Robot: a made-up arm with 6 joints. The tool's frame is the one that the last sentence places. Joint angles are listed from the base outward.
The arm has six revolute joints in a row. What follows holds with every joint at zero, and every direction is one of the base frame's. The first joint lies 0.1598 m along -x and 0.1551 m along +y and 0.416 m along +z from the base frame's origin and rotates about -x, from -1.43 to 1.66 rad. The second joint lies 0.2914 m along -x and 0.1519 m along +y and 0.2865 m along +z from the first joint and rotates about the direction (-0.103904, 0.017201, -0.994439), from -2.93 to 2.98 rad. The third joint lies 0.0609 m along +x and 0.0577 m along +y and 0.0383 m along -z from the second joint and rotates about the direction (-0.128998, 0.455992, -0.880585), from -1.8 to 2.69 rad. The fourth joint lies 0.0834 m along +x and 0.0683 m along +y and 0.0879 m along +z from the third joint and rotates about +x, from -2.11 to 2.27 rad. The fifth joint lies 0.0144 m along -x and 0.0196 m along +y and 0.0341 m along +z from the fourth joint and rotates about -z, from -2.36 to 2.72 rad. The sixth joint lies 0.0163 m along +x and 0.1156 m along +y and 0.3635 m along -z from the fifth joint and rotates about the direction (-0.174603, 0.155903, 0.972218), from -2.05 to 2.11 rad. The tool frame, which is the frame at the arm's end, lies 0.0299 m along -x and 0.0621 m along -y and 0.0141 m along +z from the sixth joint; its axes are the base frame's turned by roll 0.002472, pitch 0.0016 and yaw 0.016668 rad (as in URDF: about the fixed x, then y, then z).
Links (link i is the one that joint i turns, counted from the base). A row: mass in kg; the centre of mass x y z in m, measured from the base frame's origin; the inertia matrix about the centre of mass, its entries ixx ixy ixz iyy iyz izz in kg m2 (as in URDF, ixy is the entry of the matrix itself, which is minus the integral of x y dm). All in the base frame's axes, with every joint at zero. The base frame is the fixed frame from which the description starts. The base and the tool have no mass.
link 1: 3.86; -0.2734 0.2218 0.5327; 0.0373 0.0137 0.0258 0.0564 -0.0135 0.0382
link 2: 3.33; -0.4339 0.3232 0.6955; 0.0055 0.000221 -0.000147 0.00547 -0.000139 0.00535
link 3: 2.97; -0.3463 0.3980 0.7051; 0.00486 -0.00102 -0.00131 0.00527 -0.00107 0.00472
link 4: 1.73; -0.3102 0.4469 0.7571; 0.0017 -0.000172 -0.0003 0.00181 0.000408 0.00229
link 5: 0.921; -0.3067 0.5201 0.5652; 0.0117 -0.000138 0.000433 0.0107 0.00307 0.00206
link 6: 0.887; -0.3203 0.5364 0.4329; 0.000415 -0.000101 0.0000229 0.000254 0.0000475 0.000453
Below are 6 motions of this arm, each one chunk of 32 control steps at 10 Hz.
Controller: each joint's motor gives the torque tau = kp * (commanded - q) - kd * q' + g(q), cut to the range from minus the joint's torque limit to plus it. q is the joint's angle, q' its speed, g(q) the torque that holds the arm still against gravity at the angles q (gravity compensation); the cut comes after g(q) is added. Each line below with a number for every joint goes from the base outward.
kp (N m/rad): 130 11 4.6 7.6 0.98 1.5
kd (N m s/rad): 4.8 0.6 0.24 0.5 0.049 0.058
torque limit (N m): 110 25 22 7.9 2.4 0.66
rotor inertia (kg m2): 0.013 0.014 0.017 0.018 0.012 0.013
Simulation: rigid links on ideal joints. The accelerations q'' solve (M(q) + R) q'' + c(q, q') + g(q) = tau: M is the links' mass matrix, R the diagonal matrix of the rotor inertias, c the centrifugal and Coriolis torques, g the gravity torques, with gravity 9.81 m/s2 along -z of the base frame. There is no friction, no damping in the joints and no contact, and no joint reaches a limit. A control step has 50 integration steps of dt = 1/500 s. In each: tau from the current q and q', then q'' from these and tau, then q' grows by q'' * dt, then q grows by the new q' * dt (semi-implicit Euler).
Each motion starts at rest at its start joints. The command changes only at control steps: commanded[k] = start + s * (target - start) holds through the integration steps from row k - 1 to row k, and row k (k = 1, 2, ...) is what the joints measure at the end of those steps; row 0 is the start. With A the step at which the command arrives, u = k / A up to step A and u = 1 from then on. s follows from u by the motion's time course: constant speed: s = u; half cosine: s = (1 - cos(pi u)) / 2; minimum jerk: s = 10 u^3 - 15 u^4 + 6 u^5; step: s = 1 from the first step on.
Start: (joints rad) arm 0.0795 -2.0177 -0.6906 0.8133 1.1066 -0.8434
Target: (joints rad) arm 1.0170 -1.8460 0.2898 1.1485 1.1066 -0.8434
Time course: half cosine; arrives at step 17
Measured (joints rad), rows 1 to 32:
1: 0.0838 -2.0230 -0.6888 0.8134 1.1094 -0.8437
2: 0.1017 -2.0384 -0.6862 0.8161 1.1160 -0.8443
3: 0.1389 -2.0570 -0.6863 0.8260 1.1153 -0.8436
4: 0.1936 -2.0701 -0.6834 0.8475 1.0898 -0.8399
5: 0.2607 -2.0760 -0.6639 0.8816 1.0314 -0.8354
6: 0.3361 -2.0766 -0.6194 0.9263 0.9482 -0.8352
7: 0.4176 -2.0721 -0.5524 0.9782 0.8614 -0.8429
8: 0.5034 -2.0609 -0.4707 1.0334 0.7946 -0.8564
9: 0.5913 -2.0412 -0.3790 1.0879 0.7618 -0.8701
10: 0.6778 -2.0130 -0.2762 1.1382 0.7628 -0.8799
11: 0.7596 -1.9767 -0.1593 1.1812 0.7880 -0.8861
12: 0.8346 -1.9322 -0.0292 1.2137 0.8281 -0.8919
13: 0.9017 -1.8799 0.1091 1.2332 0.8794 -0.8984
14: 0.9597 -1.8218 0.2501 1.2383 0.9425 -0.9042
15: 1.0063 -1.7616 0.3892 1.2287 1.0197 -0.9068
16: 1.0387 -1.7043 0.5217 1.2043 1.1128 -0.9058
17: 1.0540 -1.6539 0.6401 1.1658 1.2204 -0.9027
18: 1.0527 -1.6155 0.7330 1.1190 1.3370 -0.8985
19: 1.0418 -1.5948 0.7863 1.0756 1.4469 -0.8926
20: 1.0309 -1.5972 0.7887 1.0458 1.5233 -0.8850
21: 1.0270 -1.6242 0.7381 1.0364 1.5396 -0.8781
22: 1.0307 -1.6715 0.6458 1.0517 1.4812 -0.8757
23: 1.0364 -1.7300 0.5334 1.0887 1.3524 -0.8790
24: 1.0357 -1.7882 0.4188 1.1364 1.1794 -0.8845
25: 1.0250 -1.8372 0.3080 1.1849 1.0033 -0.8862
26: 1.0096 -1.8787 0.2018 1.2283 0.8627 -0.8826
27: 0.9994 -1.9224 0.1038 1.2576 0.7762 -0.8776
28: 0.9978 -1.9700 0.0198 1.2605 0.7387 -0.8729
29: 1.0000 -2.0106 -0.0439 1.2352 0.7332 -0.8638
30: 1.0004 -2.0341 -0.0798 1.1965 0.7475 -0.8464
31: 0.9989 -2.0401 -0.0812 1.1640 0.7800 -0.8266
32: 0.9986 -2.0304 -0.0488 1.1494 0.8313 -0.8166

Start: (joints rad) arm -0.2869 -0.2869 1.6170 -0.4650 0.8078 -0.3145
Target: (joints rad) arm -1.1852 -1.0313 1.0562 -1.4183 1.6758 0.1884
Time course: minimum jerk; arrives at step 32
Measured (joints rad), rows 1 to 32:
1: -0.2871 -0.2871 1.6170 -0.4650 0.8077 -0.3145
2: -0.2883 -0.2886 1.6165 -0.4655 0.8072 -0.3144
3: -0.2922 -0.2926 1.6145 -0.4673 0.8059 -0.3138
4: -0.3002 -0.2996 1.6093 -0.4722 0.8043 -0.3114
5: -0.3128 -0.3098 1.6002 -0.4812 0.8048 -0.3061
6: -0.3304 -0.3238 1.5876 -0.4954 0.8100 -0.2972
7: -0.3530 -0.3420 1.5725 -0.5156 0.8224 -0.2848
8: -0.3806 -0.3646 1.5554 -0.5424 0.8430 -0.2693
9: -0.4132 -0.3914 1.5368 -0.5761 0.8718 -0.2508
10: -0.4505 -0.4217 1.5169 -0.6163 0.9084 -0.2293
11: -0.4921 -0.4552 1.4956 -0.6623 0.9522 -0.2048
12: -0.5375 -0.4911 1.4730 -0.7129 1.0024 -0.1777
13: -0.5859 -0.5291 1.4486 -0.7671 1.0580 -0.1487
14: -0.6367 -0.5690 1.4219 -0.8237 1.1178 -0.1186
15: -0.6891 -0.6105 1.3924 -0.8818 1.1803 -0.0880
16: -0.7422 -0.6532 1.3599 -0.9404 1.2438 -0.0573
17: -0.7952 -0.6967 1.3244 -0.9984 1.3064 -0.0268
18: -0.8474 -0.7404 1.2862 -1.0551 1.3662 0.0028
19: -0.8979 -0.7839 1.2465 -1.1094 1.4214 0.0311
20: -0.9458 -0.8263 1.2066 -1.1608 1.4707 0.0577
21: -0.9906 -0.8667 1.1684 -1.2084 1.5134 0.0823
22: -1.0315 -0.9043 1.1337 -1.2520 1.5503 0.1046
23: -1.0681 -0.9380 1.1040 -1.2911 1.5822 0.1247
24: -1.1000 -0.9669 1.0803 -1.3258 1.6108 0.1425
25: -1.1268 -0.9905 1.0630 -1.3558 1.6368 0.1577
26: -1.1484 -1.0084 1.0521 -1.3809 1.6606 0.1703
27: -1.1649 -1.0208 1.0467 -1.4010 1.6814 0.1800
28: -1.1764 -1.0285 1.0458 -1.4157 1.6979 0.1870
29: -1.1835 -1.0321 1.0479 -1.4251 1.7084 0.1913
30: -1.1867 -1.0329 1.0516 -1.4294 1.7120 0.1931
31: -1.1872 -1.0319 1.0558 -1.4293 1.7084 0.1928
32: -1.1860 -1.0302 1.0594 -1.4261 1.6986 0.1912

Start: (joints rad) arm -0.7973 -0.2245 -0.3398 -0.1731 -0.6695 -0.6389
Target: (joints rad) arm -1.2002 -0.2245 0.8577 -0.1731 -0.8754 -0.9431
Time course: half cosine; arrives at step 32
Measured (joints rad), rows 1 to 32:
1: -0.7977 -0.2252 -0.3383 -0.1733 -0.6692 -0.6391
2: -0.7995 -0.2273 -0.3323 -0.1736 -0.6687 -0.6404
3: -0.8038 -0.2301 -0.3206 -0.1735 -0.6694 -0.6440
4: -0.8108 -0.2322 -0.3029 -0.1725 -0.6723 -0.6499
5: -0.8202 -0.2328 -0.2793 -0.1710 -0.6772 -0.6574
6: -0.8314 -0.2323 -0.2496 -0.1698 -0.6828 -0.6656
7: -0.8438 -0.2312 -0.2139 -0.1695 -0.6886 -0.6743
8: -0.8572 -0.2298 -0.1728 -0.1702 -0.6943 -0.6837
9: -0.8717 -0.2285 -0.1272 -0.1714 -0.7007 -0.6944
10: -0.8876 -0.2274 -0.0781 -0.1727 -0.7083 -0.7065
11: -0.9048 -0.2265 -0.0265 -0.1735 -0.7177 -0.7198
12: -0.9231 -0.2259 0.0269 -0.1738 -0.7285 -0.7337
13: -0.9423 -0.2257 0.0819 -0.1736 -0.7401 -0.7479
14: -0.9619 -0.2257 0.1384 -0.1732 -0.7517 -0.7625
15: -0.9817 -0.2257 0.1963 -0.1728 -0.7627 -0.7774
16: -1.0015 -0.2256 0.2552 -0.1726 -0.7729 -0.7926
17: -1.0213 -0.2252 0.3146 -0.1726 -0.7825 -0.8078
18: -1.0409 -0.2244 0.3737 -0.1727 -0.7920 -0.8228
19: -1.0603 -0.2233 0.4320 -0.1729 -0.8016 -0.8373
20: -1.0791 -0.2220 0.4889 -0.1730 -0.8116 -0.8514
21: -1.0972 -0.2208 0.5436 -0.1732 -0.8218 -0.8648
22: -1.1142 -0.2197 0.5957 -0.1735 -0.8318 -0.8776
23: -1.1300 -0.2190 0.6443 -0.1738 -0.8413 -0.8897
24: -1.1446 -0.2186 0.6890 -0.1742 -0.8501 -0.9009
25: -1.1578 -0.2184 0.7292 -0.1744 -0.8581 -0.9110
26: -1.1694 -0.2183 0.7647 -0.1746 -0.8652 -0.9198
27: -1.1795 -0.2183 0.7954 -0.1748 -0.8712 -0.9274
28: -1.1877 -0.2181 0.8210 -0.1748 -0.8761 -0.9337
29: -1.1942 -0.2179 0.8414 -0.1749 -0.8798 -0.9386
30: -1.1988 -0.2177 0.8564 -0.1749 -0.8824 -0.9421
31: -1.2015 -0.2174 0.8657 -0.1750 -0.8837 -0.9442
32: -1.2022 -0.2172 0.8690 -0.1750 -0.8841 -0.9447

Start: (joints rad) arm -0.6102 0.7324 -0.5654 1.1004 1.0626 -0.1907
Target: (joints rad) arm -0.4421 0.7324 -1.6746 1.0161 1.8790 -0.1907
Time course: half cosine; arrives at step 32
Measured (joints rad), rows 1 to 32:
1: -0.6100 0.7331 -0.5663 1.1007 1.0631 -0.1908
2: -0.6092 0.7354 -0.5696 1.1013 1.0659 -0.1910
3: -0.6077 0.7388 -0.5761 1.1018 1.0733 -0.1913
4: -0.6053 0.7427 -0.5868 1.1014 1.0873 -0.1917
5: -0.6019 0.7464 -0.6024 1.0995 1.1084 -0.1918
6: -0.5976 0.7495 -0.6237 1.0960 1.1358 -0.1915
7: -0.5925 0.7518 -0.6512 1.0912 1.1677 -0.1908
8: -0.5866 0.7529 -0.6849 1.0858 1.2020 -0.1901
9: -0.5800 0.7528 -0.7247 1.0806 1.2367 -0.1896
10: -0.5730 0.7514 -0.7703 1.0762 1.2702 -0.1896
11: -0.5656 0.7488 -0.8212 1.0731 1.3016 -0.1902
12: -0.5578 0.7451 -0.8765 1.0712 1.3309 -0.1912
13: -0.5498 0.7405 -0.9356 1.0701 1.3587 -0.1925
14: -0.5416 0.7353 -0.9974 1.0695 1.3861 -0.1937
15: -0.5332 0.7299 -1.0610 1.0688 1.4146 -0.1946
16: -0.5247 0.7247 -1.1254 1.0676 1.4454 -0.1952
17: -0.5162 0.7203 -1.1893 1.0657 1.4790 -0.1953
18: -0.5079 0.7169 -1.2516 1.0629 1.5156 -0.1950
19: -0.4997 0.7148 -1.3109 1.0593 1.5548 -0.1943
20: -0.4919 0.7141 -1.3661 1.0549 1.5959 -0.1933
21: -0.4844 0.7148 -1.4165 1.0500 1.6376 -0.1923
22: -0.4774 0.7167 -1.4616 1.0447 1.6791 -0.1914
23: -0.4709 0.7194 -1.5013 1.0391 1.7190 -0.1906
24: -0.4648 0.7226 -1.5360 1.0334 1.7565 -0.1900
25: -0.4594 0.7259 -1.5663 1.0279 1.7906 -0.1896
26: -0.4545 0.7288 -1.5930 1.0229 1.8208 -0.1893
27: -0.4504 0.7311 -1.6167 1.0186 1.8463 -0.1891
28: -0.4469 0.7325 -1.6377 1.0154 1.8668 -0.1889
29: -0.4442 0.7328 -1.6560 1.0133 1.8819 -0.1887
30: -0.4423 0.7322 -1.6714 1.0126 1.8913 -0.1886
31: -0.4412 0.7307 -1.6834 1.0131 1.8952 -0.1885
32: -0.4409 0.7287 -1.6911 1.0146 1.8937 -0.1885

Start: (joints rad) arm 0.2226 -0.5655 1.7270 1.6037 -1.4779 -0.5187
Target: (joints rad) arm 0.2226 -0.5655 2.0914 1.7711 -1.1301 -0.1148
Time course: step
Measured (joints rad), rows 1 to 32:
1: 0.2234 -0.6483 1.8303 1.6692 -1.4287 -0.3653
2: 0.2294 -0.7063 1.9340 1.7313 -1.3109 -0.0890
3: 0.2331 -0.6675 1.9633 1.7528 -1.1956 0.0545
4: 0.2292 -0.6014 1.9849 1.7740 -1.1088 0.0028
5: 0.2202 -0.5543 2.0365 1.8024 -1.0416 -0.1274
6: 0.2141 -0.5236 2.1043 1.8227 -0.9877 -0.1983
7: 0.2147 -0.5004 2.1700 1.8260 -0.9504 -0.1678
8: 0.2186 -0.4856 2.2276 1.8137 -0.9377 -0.0895
9: 0.2210 -0.4803 2.2731 1.7934 -0.9539 -0.0393
10: 0.2208 -0.4815 2.2989 1.7734 -0.9947 -0.0481
11: 0.2199 -0.4871 2.2997 1.7590 -1.0476 -0.0910
12: 0.2199 -0.4977 2.2755 1.7517 -1.0969 -0.1249
13: 0.2211 -0.5139 2.2305 1.7511 -1.1309 -0.1292
14: 0.2225 -0.5345 2.1714 1.7556 -1.1456 -0.1146
15: 0.2235 -0.5572 2.1063 1.7635 -1.1450 -0.1034
16: 0.2239 -0.5797 2.0438 1.7727 -1.1383 -0.1073
17: 0.2238 -0.6002 1.9910 1.7807 -1.1349 -0.1212
18: 0.2236 -0.6172 1.9530 1.7851 -1.1404 -0.1334
19: 0.2235 -0.6289 1.9322 1.7847 -1.1551 -0.1369
20: 0.2238 -0.6342 1.9291 1.7797 -1.1749 -0.1331
21: 0.2244 -0.6326 1.9422 1.7720 -1.1933 -0.1280
22: 0.2250 -0.6242 1.9688 1.7638 -1.2045 -0.1257
23: 0.2252 -0.6100 2.0050 1.7576 -1.2045 -0.1258
24: 0.2248 -0.5918 2.0463 1.7552 -1.1921 -0.1250
25: 0.2238 -0.5716 2.0883 1.7572 -1.1680 -0.1208
26: 0.2225 -0.5518 2.1272 1.7629 -1.1351 -0.1138
27: 0.2213 -0.5346 2.1597 1.7706 -1.0979 -0.1062
28: 0.2204 -0.5217 2.1838 1.7782 -1.0627 -0.1005
29: 0.2200 -0.5140 2.1983 1.7837 -1.0365 -0.0979
30: 0.2200 -0.5117 2.2027 1.7861 -1.0247 -0.0980
31: 0.2202 -0.5146 2.1969 1.7854 -1.0294 -0.0998
32: 0.2207 -0.5220 2.1818 1.7822 -1.0488 -0.1027

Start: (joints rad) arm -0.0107 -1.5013 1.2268 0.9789 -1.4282 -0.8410
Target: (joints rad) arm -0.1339 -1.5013 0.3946 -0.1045 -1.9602 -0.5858
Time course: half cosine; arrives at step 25
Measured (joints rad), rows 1 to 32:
1: -0.0109 -1.5004 1.2255 0.9772 -1.4269 -0.8404
2: -0.0118 -1.4971 1.2204 0.9700 -1.4225 -0.8378
3: -0.0139 -1.4916 1.2106 0.9550 -1.4160 -0.8319
4: -0.0174 -1.4851 1.1960 0.9316 -1.4116 -0.8230
5: -0.0220 -1.4791 1.1755 0.9002 -1.4139 -0.8120
6: -0.0271 -1.4746 1.1479 0.8608 -1.4256 -0.8003
7: -0.0326 -1.4727 1.1119 0.8136 -1.4474 -0.7884
8: -0.0385 -1.4746 1.0668 0.7591 -1.4783 -0.7766
9: -0.0450 -1.4806 1.0131 0.6981 -1.5165 -0.7650
10: -0.0522 -1.4907 0.9518 0.6321 -1.5596 -0.7535
11: -0.0602 -1.5037 0.8856 0.5622 -1.6053 -0.7420
12: -0.0688 -1.5177 0.8181 0.4897 -1.6512 -0.7297
13: -0.0778 -1.5297 0.7536 0.4160 -1.6964 -0.7161
14: -0.0867 -1.5366 0.6954 0.3427 -1.7409 -0.7006
15: -0.0949 -1.5364 0.6455 0.2717 -1.7848 -0.6833
16: -0.1021 -1.5290 0.6042 0.2049 -1.8276 -0.6650
17: -0.1081 -1.5172 0.5703 0.1433 -1.8675 -0.6471
18: -0.1130 -1.5049 0.5414 0.0871 -1.9023 -0.6316
19: -0.1174 -1.4958 0.5146 0.0363 -1.9301 -0.6195
20: -0.1217 -1.4921 0.4874 -0.0088 -1.9509 -0.6109
21: -0.1260 -1.4936 0.4586 -0.0476 -1.9660 -0.6046
22: -0.1302 -1.4986 0.4291 -0.0787 -1.9779 -0.5993
23: -0.1337 -1.5050 0.4018 -0.1014 -1.9888 -0.5941
24: -0.1361 -1.5106 0.3804 -0.1152 -1.9988 -0.5895
25: -0.1371 -1.5142 0.3686 -0.1203 -2.0065 -0.5866
26: -0.1368 -1.5147 0.3674 -0.1185 -2.0081 -0.5858
27: -0.1355 -1.5116 0.3747 -0.1132 -1.9990 -0.5861
28: -0.1341 -1.5058 0.3865 -0.1078 -1.9795 -0.5860
29: -0.1330 -1.4993 0.3991 -0.1035 -1.9557 -0.5858
30: -0.1324 -1.4943 0.4086 -0.1002 -1.9356 -0.5856
31: -0.1324 -1.4921 0.4123 -0.0978 -1.9250 -0.5857
32: -0.1326 -1.4929 0.4101 -0.0968 -1.9253 -0.5855

